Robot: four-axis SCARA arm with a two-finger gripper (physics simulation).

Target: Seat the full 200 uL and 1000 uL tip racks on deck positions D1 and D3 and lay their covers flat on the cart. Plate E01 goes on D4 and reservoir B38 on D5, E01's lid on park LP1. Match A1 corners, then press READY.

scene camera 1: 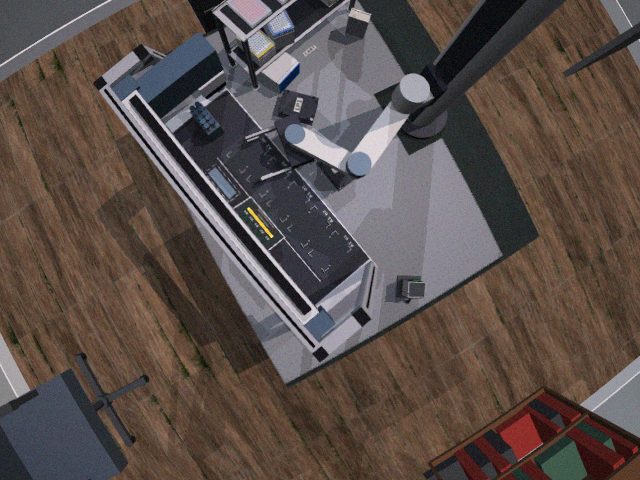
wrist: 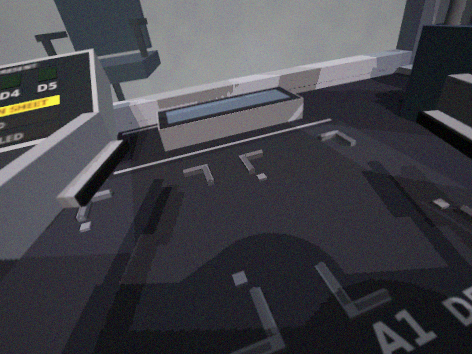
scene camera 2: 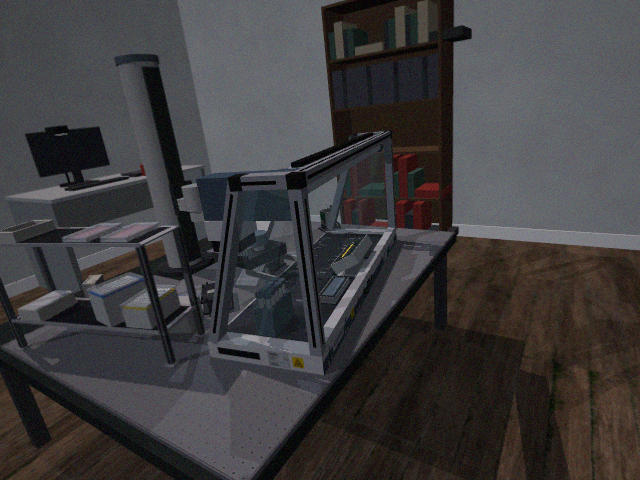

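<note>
My gripper [scene camera 1: 253,158] [wrist: 266,113] is open and empty, its fingers spread over the dark deck [scene camera 1: 294,263] [wrist: 300,210] with bare corner brackets between them. A deck label reading A1 is partly cut off in the wrist view. The blue-trimmed tip rack [scene camera 1: 280,25] [scene camera 2: 116,297] and yellow-trimmed tip rack [scene camera 1: 260,45] [scene camera 2: 148,305] stand on the cart's lower shelf. Two pinkish plates [scene camera 1: 249,10] [scene camera 2: 131,231] lie on its top shelf. The dark lid park marked LP1 [scene camera 1: 298,104] stands behind the deck. Reservoir B38 cannot be made out.
A sloped console [scene camera 1: 260,222] [scene camera 2: 346,255] [wrist: 45,107] and a blue-topped trough [scene camera 1: 223,183] [scene camera 2: 334,286] [wrist: 230,107] stand along the front. A blue bottle rack [scene camera 1: 205,118] [scene camera 2: 273,304] stands near one end. The enclosure frame [scene camera 1: 370,286] [scene camera 2: 305,268] surrounds the deck. A white box [scene camera 1: 279,71] sits by the cart.
</note>
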